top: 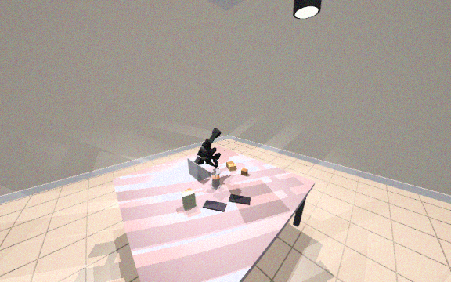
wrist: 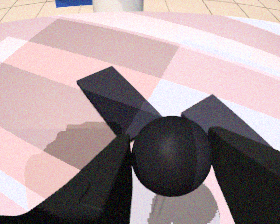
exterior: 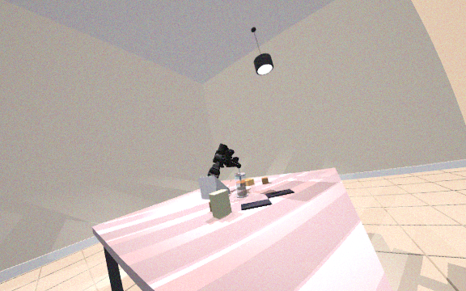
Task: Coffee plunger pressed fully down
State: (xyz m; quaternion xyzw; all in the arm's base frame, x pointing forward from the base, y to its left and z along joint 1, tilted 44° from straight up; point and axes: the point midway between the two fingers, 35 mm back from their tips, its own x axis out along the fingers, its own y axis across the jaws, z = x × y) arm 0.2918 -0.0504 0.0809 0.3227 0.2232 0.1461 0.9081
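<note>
The coffee press lies 30 mm behind my gripper tip, 20 mm to the left of it and 100 mm below it. The rest, counted from my gripper tip: box 50 mm ahead, 260 mm to the right, 150 mm below.
</note>
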